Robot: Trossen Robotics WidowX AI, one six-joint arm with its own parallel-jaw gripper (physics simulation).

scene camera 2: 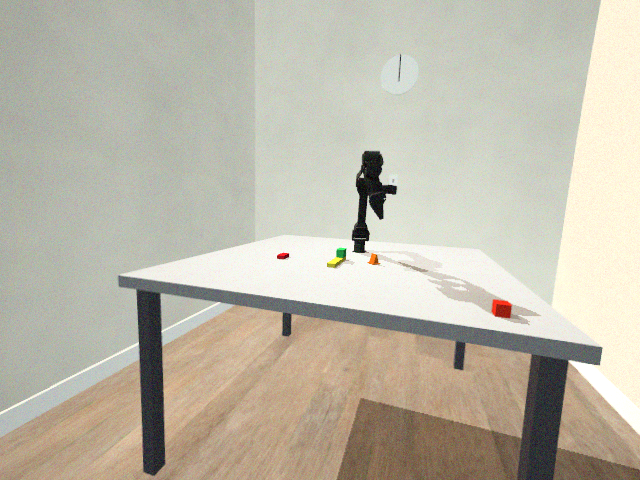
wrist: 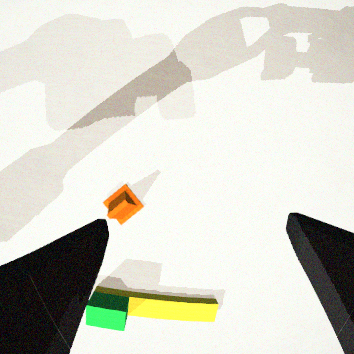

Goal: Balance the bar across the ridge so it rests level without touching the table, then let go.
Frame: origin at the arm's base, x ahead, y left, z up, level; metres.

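Where they show: gripper, between the fingertips: (scene camera 2: 381, 219) (wrist: 198, 225); arm's base, origin of its link: (scene camera 2: 359, 251).
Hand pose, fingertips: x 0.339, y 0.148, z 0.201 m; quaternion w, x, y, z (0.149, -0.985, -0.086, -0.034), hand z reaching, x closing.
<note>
Each offset is from my fingertips to the centre of the thing. Level surfaces: height alone.
The yellow bar {0.006 m back, 0.181 m right, 0.174 m down} (scene camera 2: 336, 262) (wrist: 175, 309) lies flat on the table. A green block {0.073 m back, 0.180 m right, 0.166 m down} (scene camera 2: 341, 253) (wrist: 106, 317) is at one end of it, at the left in the wrist view; whether they touch is unclear. The orange ridge {0.069 m back, 0.030 m right, 0.161 m down} (scene camera 2: 373, 259) (wrist: 123, 205), a small wedge with a peaked top, stands on the table apart from the bar. My gripper (scene camera 2: 382, 218) (wrist: 198, 225) is open and empty, high above the table. In the wrist view the ridge shows near the left fingertip, and the bar shows lower, between the fingers.
A flat red piece {0.003 m back, 0.438 m right, 0.192 m down} (scene camera 2: 282, 255) lies on the table {0.201 m down} (scene camera 2: 232, 281) to the left of the bar in the scene view. A red cube {0.401 m ahead, 0.352 m left, 0.184 m down} (scene camera 2: 501, 308) stands near the table's front right corner. The arm's shadow falls across the table beyond the ridge.
</note>
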